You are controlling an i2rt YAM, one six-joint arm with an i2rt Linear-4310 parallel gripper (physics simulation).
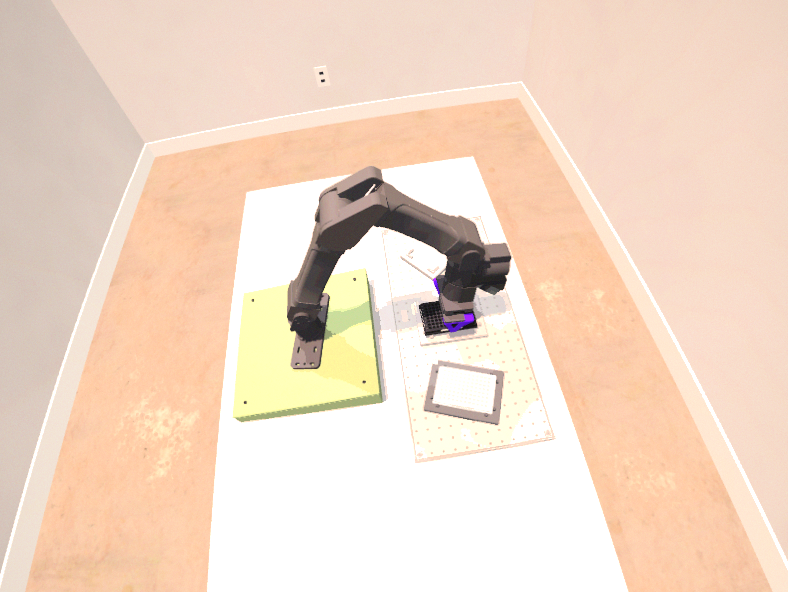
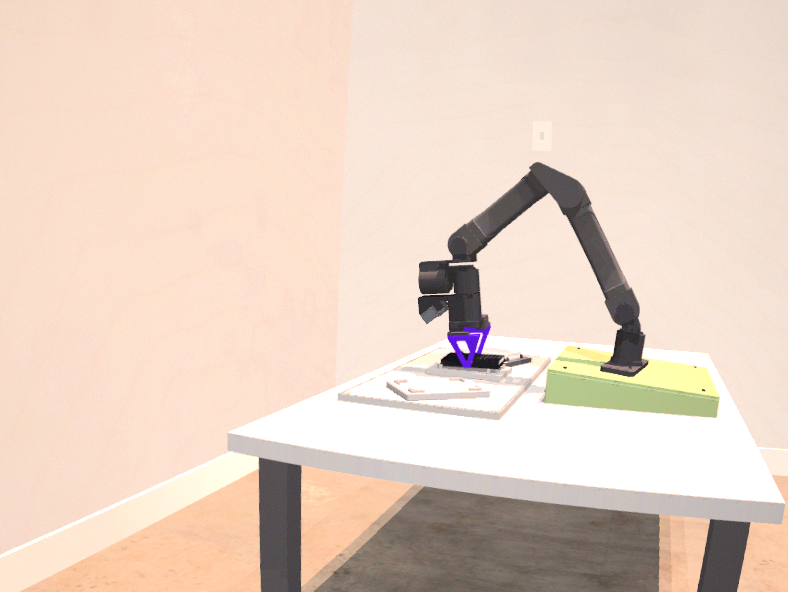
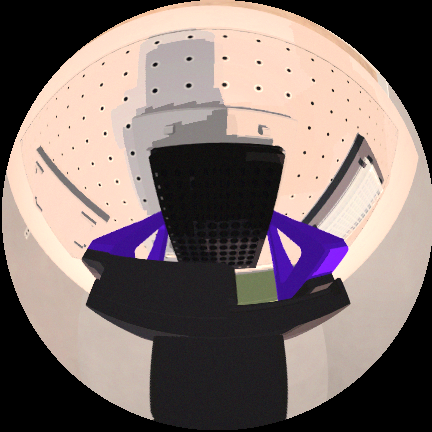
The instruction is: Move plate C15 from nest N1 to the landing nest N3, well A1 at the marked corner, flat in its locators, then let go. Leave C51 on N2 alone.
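My gripper (image 1: 453, 323) (image 2: 466, 362) (image 3: 217, 214), with purple fingers, points straight down and is shut on plate C15 (image 1: 432, 317) (image 2: 483, 361) (image 3: 217, 193), a black well plate held by its long sides. The plate lies level and very low at the pale landing nest N3 (image 1: 445, 340) (image 3: 250, 120); I cannot tell whether it rests in the locators. Nest N1 (image 1: 420, 260) (image 2: 439, 390) (image 3: 72, 183), a turned white nest, stands empty. The white plate C51 (image 1: 465, 390) (image 3: 354, 205) lies in the grey frame of N2 (image 1: 434, 391) (image 2: 519, 361).
All three nests sit on a pale perforated board (image 1: 515, 382) (image 2: 368, 396) (image 3: 301, 80) on the white table (image 1: 381, 522) (image 2: 509, 458). The arm's base stands on a green block (image 1: 344, 382) (image 2: 636, 395) beside the board.
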